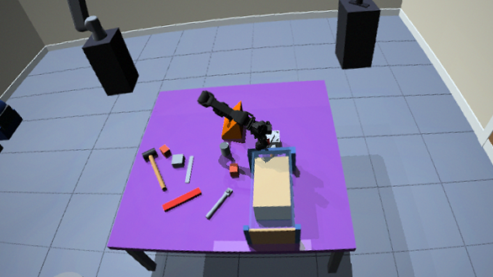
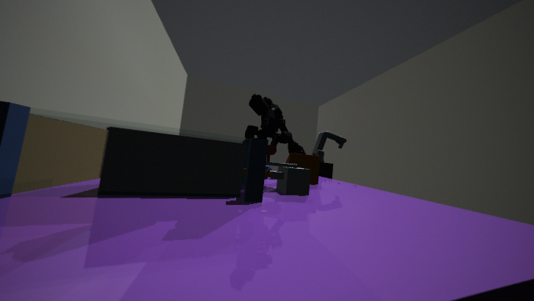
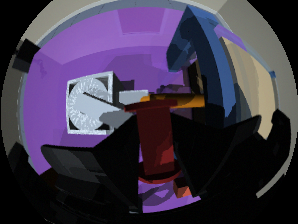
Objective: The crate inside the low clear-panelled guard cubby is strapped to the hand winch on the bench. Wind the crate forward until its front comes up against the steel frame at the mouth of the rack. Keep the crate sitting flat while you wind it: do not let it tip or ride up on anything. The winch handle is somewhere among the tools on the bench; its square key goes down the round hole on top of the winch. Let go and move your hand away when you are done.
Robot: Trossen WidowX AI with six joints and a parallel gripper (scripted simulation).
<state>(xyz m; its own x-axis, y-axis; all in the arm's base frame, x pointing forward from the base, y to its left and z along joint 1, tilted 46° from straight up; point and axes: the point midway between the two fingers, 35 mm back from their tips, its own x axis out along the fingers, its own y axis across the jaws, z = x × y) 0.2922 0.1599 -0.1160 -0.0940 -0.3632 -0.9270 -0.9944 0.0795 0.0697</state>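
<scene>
The winch handle is 3 cm below my gripper tip and 3 cm behind it. From my gripper tip the other things lie so: grey bar: 49 cm to the right, 13 cm below, 3 cm ahead; then grey winch: 11 cm behind, 10 cm below, 2 cm to the left; then red knob: 2 cm to the right.
</scene>
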